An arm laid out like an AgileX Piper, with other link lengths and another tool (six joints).
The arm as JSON. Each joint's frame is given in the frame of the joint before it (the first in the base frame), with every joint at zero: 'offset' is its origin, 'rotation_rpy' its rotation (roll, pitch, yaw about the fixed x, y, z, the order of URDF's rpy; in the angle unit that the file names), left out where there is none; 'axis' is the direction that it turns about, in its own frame. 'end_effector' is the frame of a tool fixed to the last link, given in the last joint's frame.
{
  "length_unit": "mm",
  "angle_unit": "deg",
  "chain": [
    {
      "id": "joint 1",
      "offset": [
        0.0,
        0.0,
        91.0
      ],
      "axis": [
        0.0,
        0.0,
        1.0
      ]
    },
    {
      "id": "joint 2",
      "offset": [
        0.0,
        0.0,
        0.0
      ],
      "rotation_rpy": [
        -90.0,
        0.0,
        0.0
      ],
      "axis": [
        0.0,
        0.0,
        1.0
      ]
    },
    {
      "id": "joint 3",
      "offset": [
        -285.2,
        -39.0,
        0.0
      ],
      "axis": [
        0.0,
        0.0,
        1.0
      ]
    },
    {
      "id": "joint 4",
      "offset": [
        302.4,
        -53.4,
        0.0
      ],
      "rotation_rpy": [
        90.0,
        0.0,
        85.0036
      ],
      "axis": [
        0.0,
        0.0,
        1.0
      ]
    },
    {
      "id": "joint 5",
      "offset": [
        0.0,
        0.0,
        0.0
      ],
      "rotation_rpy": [
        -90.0,
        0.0,
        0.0
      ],
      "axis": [
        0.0,
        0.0,
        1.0
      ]
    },
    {
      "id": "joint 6",
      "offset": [
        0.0,
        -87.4,
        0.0
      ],
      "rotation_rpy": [
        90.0,
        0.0,
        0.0
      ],
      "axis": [
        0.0,
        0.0,
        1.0
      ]
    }
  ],
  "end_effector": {
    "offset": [
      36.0,
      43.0,
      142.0
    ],
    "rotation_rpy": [
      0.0,
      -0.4,
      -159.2
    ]
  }
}
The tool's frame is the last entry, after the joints.
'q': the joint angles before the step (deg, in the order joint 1, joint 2, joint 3, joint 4, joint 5, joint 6). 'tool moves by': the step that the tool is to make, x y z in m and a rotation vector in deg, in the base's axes. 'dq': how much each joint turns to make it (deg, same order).
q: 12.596, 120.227, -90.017, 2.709, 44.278, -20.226
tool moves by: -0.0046, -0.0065, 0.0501, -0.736, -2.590, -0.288
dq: 0.002, -6.145, -0.013, -1.913, 3.767, 1.203
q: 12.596, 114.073, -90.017, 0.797, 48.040, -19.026
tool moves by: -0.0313, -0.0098, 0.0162, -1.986, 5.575, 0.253
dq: 0.005, -2.717, 0.218, -0.798, 8.373, 0.054
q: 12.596, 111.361, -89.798, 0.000, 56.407, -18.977
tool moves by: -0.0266, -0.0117, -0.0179, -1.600, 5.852, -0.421
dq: -0.575, 0.000, 3.221, -0.313, 2.837, -0.065
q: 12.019, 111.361, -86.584, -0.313, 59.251, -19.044
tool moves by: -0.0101, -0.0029, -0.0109, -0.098, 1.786, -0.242
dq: -0.250, -0.034, 2.233, 0.313, -0.432, -0.120
